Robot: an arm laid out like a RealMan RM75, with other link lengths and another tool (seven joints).
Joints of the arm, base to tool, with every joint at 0 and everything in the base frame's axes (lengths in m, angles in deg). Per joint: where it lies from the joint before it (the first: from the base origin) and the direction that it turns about. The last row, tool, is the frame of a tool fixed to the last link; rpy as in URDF.
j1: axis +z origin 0 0 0.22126
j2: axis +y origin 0 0 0
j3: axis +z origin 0 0 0.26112
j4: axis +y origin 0 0 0
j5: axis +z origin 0 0 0.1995
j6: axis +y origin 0 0 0
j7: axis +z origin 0 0 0.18
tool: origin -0.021 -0.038 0.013 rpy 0 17.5 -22.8
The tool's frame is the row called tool.
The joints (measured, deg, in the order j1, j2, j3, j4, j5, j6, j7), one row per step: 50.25, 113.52, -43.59, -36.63, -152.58, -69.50, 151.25; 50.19, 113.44, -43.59, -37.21, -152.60, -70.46, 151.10; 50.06, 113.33, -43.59, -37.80, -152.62, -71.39, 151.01; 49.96, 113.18, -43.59, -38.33, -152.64, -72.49, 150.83; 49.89, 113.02, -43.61, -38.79, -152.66, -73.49, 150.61; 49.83, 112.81, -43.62, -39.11, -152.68, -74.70, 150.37; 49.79, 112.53, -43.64, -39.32, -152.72, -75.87, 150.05; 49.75, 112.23, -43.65, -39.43, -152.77, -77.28, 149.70; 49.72, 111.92, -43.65, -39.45, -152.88, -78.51, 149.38
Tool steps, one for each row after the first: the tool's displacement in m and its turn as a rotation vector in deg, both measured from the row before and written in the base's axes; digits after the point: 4 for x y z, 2 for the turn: -0.0012, -0.0008, 0.0014, -0.47, -0.01, 0.24; -0.0005, -0.0010, 0.0018, -0.39, -0.02, 0.13; -0.0006, -0.0014, 0.0016, -0.59, -0.02, 0.16; -0.0006, -0.0011, 0.0016, -0.56, -0.06, 0.21; -0.0003, -0.0020, 0.0011, -0.83, 0.00, 0.10; 0.0000, -0.0019, 0.0014, -0.85, -0.08, 0.13; 0.0002, -0.0029, 0.0008, -1.14, -0.01, 0.04; 0.0006, -0.0027, 0.0010, -1.02, -0.07, -0.01
